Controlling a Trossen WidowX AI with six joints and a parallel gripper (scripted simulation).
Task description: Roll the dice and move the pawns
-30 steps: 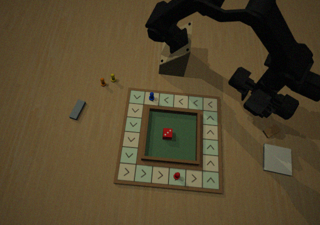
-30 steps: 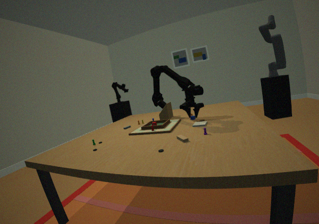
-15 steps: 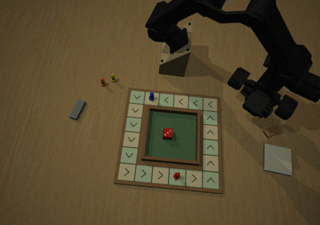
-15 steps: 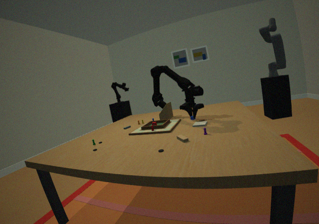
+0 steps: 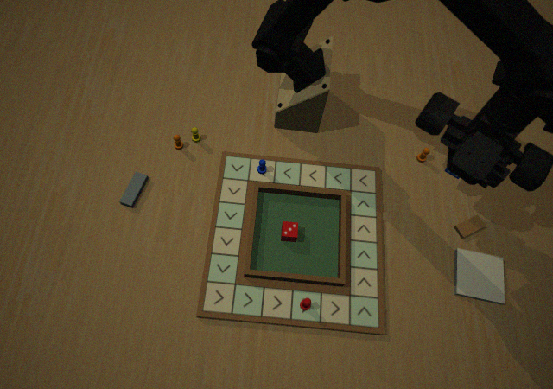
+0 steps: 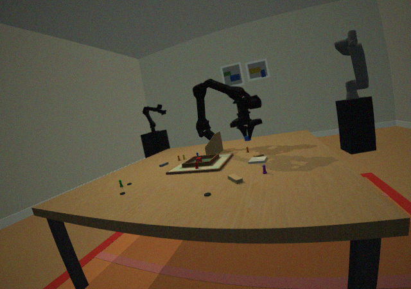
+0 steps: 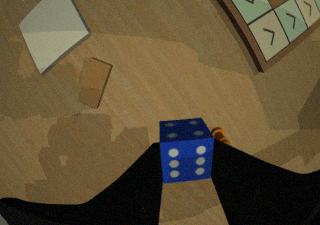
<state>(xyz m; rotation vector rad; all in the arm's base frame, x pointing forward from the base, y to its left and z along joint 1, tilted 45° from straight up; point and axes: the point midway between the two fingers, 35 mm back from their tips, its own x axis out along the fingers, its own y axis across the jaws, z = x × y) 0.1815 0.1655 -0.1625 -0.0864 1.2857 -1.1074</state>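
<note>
The red pawn lies 20 cm ahead of my gripper tip, 25 cm to the right of it and 6 cm below it. Also, from my gripper tip: white card (16 cm ahead, 4 cm to the left, 8 cm below); green tray (9 cm ahead, 26 cm to the right, 8 cm below); small brown block (7 cm ahead, 4 cm to the left, 8 cm below).
</note>
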